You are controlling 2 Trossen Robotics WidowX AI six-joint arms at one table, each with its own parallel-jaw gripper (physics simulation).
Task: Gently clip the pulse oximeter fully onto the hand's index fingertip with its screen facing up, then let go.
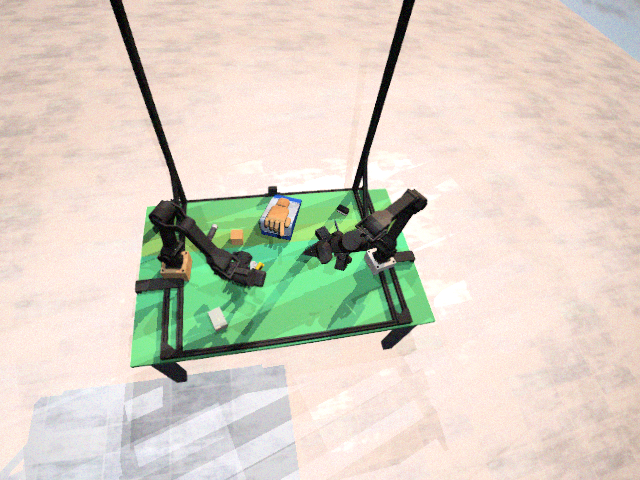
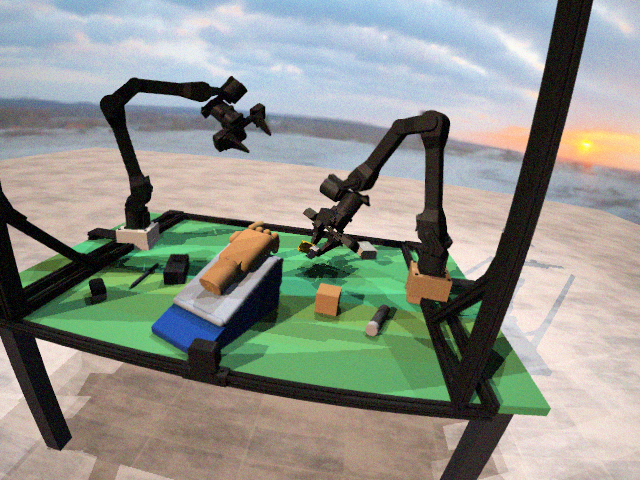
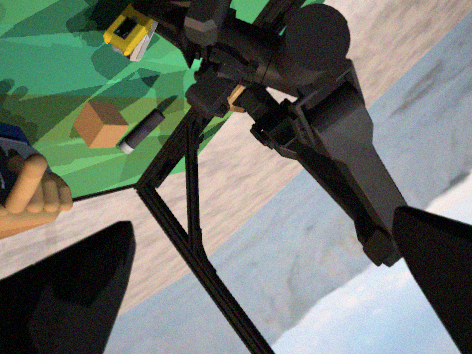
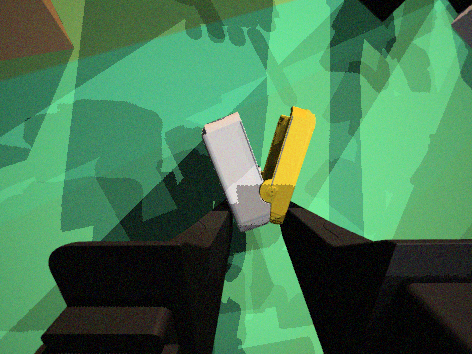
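Seen in the pictures: left gripper, fingertip midpoint: (image 1: 308, 249) (image 2: 260, 143) (image 3: 264, 227); right gripper, fingertip midpoint: (image 2: 313, 253) (image 3: 137, 9) (image 4: 255, 205); left arm's base at its link origin: (image 1: 381, 256) (image 2: 137, 226); right arm's base at its link origin: (image 1: 174, 261) (image 2: 430, 270) (image 3: 249, 93).
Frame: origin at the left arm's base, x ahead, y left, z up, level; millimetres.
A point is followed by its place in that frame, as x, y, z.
The pulse oximeter (image 1: 259, 266) {521, -118, 25} (image 2: 306, 246) {524, -122, 13} (image 3: 129, 31) {520, -115, 16} (image 4: 295, 157) {528, -118, 24} has a yellow half with a dark screen and a pale grey half, and its free ends are spread in a V. My right gripper (image 2: 313, 250) {546, -109, -13} (image 4: 255, 205) {546, -109, -13} is shut on its hinge end and holds it above the table, apart from the hand. The orange-tan hand (image 1: 279, 212) {370, -308, 90} (image 2: 242, 253) {371, -342, 78} (image 3: 35, 200) {399, -245, 100} rests on a sloped support; its index finger (image 1: 281, 227) (image 3: 27, 182) sticks out, bare. My left gripper (image 2: 258, 143) {374, 5, 274} (image 3: 264, 227) {374, 5, 274} is open and empty, high above the table.
The grey-and-blue support (image 1: 295, 211) (image 2: 248, 315) {391, -412, -26} stands near an orange block (image 1: 236, 237) {570, -307, -9} (image 2: 327, 299) {558, -348, -19} (image 3: 100, 125) {546, -299, -14} and a dark cylinder (image 1: 212, 230) {660, -396, -34} (image 2: 381, 314) {676, -383, -34} (image 3: 142, 131) {664, -375, -39}. A white block (image 1: 217, 319) {738, 22, -29} (image 2: 367, 250) {732, -23, -29}, a black box (image 2: 176, 269) {194, -231, -25} and a dark pen (image 2: 144, 275) {105, -222, -52} lie elsewhere.
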